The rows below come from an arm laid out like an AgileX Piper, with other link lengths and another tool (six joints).
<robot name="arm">
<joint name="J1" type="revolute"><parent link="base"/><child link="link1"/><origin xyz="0 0 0.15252"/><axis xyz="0 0 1"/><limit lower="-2.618" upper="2.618"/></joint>
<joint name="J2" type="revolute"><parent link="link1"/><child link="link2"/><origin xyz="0 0 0" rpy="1.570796 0 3.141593"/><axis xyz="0 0 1"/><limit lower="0" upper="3.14"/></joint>
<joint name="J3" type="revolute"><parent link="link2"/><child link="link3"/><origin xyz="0.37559 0.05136 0" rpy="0 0 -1.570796"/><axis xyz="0 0 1"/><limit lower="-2.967" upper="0"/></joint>
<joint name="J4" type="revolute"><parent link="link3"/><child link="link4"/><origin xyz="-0.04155 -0.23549 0" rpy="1.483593 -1.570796 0"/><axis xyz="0 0 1"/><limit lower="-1.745" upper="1.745"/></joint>
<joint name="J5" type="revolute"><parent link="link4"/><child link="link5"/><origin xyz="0 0 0" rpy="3.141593 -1.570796 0"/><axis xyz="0 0 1"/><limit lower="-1.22" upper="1.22"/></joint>
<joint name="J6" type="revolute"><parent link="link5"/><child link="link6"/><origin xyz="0.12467 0 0" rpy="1.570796 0 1.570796"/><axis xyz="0 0 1"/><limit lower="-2.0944" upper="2.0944"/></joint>
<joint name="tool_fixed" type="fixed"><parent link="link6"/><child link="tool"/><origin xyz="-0.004 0.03 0.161" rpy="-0.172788 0 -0.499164"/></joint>
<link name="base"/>
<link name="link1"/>
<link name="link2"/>
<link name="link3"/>
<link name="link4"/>
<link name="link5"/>
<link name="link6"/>
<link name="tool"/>
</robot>
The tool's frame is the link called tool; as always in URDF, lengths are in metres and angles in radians.
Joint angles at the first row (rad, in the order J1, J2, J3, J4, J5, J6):
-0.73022 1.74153 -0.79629 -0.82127 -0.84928 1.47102
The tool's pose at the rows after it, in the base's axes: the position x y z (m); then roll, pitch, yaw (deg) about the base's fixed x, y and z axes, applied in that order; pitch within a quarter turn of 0, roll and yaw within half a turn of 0:
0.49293 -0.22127 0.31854 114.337 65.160 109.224
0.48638 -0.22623 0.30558 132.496 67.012 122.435
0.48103 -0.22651 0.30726 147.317 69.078 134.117
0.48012 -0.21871 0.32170 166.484 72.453 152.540
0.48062 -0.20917 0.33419 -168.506 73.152 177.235
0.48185 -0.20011 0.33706 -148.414 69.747 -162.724
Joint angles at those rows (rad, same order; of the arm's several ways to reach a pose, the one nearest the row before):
-0.69187 1.69172 -0.79630 -0.76535 -0.69498 1.37966
-0.64006 1.65369 -0.79628 -0.65465 -0.53416 1.23000
-0.58930 1.61749 -0.79628 -0.48651 -0.43687 1.02261
-0.53918 1.58266 -0.79630 -0.30679 -0.40838 0.76392
-0.48760 1.55603 -0.79627 -0.12537 -0.40180 0.49090
-0.43911 1.54286 -0.79630 0.03797 -0.39726 0.22837

